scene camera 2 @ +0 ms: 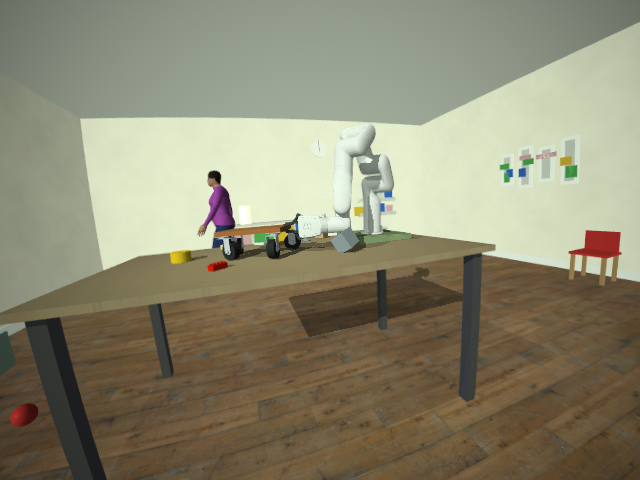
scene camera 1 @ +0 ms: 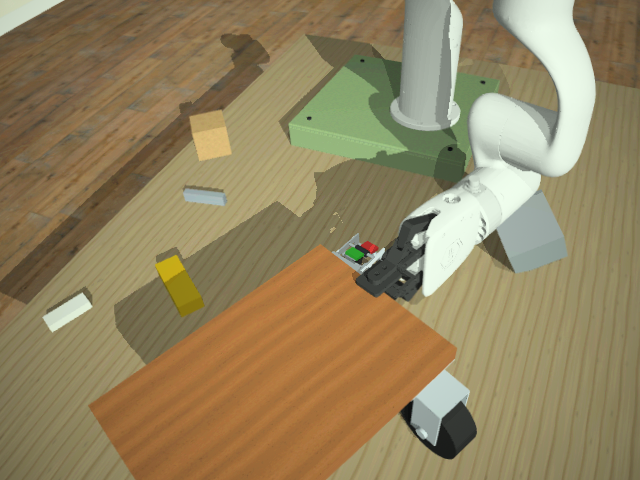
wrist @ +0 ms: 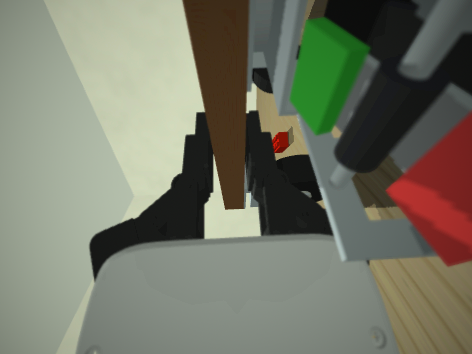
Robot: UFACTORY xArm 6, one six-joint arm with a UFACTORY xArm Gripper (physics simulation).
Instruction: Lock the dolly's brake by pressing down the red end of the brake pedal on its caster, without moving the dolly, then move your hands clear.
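Frame: origin at the arm's base, x left, y back, z up, level; centimetres.
Seen in the pictures: gripper, between the fingertips: [scene camera 2: 283, 227] [scene camera 1: 365, 297] [wrist: 228, 128]; arm's base, origin of its link: [scene camera 2: 371, 233] [scene camera 1: 424, 112].
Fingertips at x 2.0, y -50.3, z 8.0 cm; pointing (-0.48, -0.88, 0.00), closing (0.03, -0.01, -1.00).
Observation:
Offsets run from my fingertips to a thing's top centre. "pt": to the spot under its first point.
The dolly's wooden deck [scene camera 1: 268, 356] [scene camera 2: 248, 230] [wrist: 220, 50] runs between my fingers in the wrist view. My gripper [scene camera 1: 377, 289] [scene camera 2: 290, 226] [wrist: 228, 128] is shut on the deck's edge, one finger on each face, beside the braked caster. The brake pedal's red end {pt dy +10.4, dx -2.2, dz -3.1 cm} [scene camera 1: 369, 247] [wrist: 440, 200] points away from the deck corner and is apart from my fingers. The pedal's green end {pt dy +7.8, dx -3.4, dz -1.9 cm} [scene camera 1: 354, 253] [wrist: 327, 70] is nearer the deck. Both ends show within the caster's grey bracket {pt dy +9.8, dx -0.5, dz -3.2 cm} [wrist: 380, 240]. The pedal's exact tilt is hard to tell.
A grey block {dy +21.9, dx +17.4, dz -1.1 cm} [scene camera 1: 532, 232] [scene camera 2: 345, 241] is tipped under the forearm. Another caster {pt dy -10.1, dx +10.4, dz -2.0 cm} [scene camera 1: 444, 413] stands at the deck's near corner. A yellow block {dy +3.7, dx -28.0, dz -9.7 cm} [scene camera 1: 180, 289], a tan cube {dy +36.1, dx -38.6, dz -5.8 cm} [scene camera 1: 210, 135], a grey bar {dy +22.0, dx -33.1, dz -10.0 cm} [scene camera 1: 205, 196] and a white bar {dy -4.9, dx -41.6, dz -10.6 cm} [scene camera 1: 67, 312] lie on the table left of the arm.

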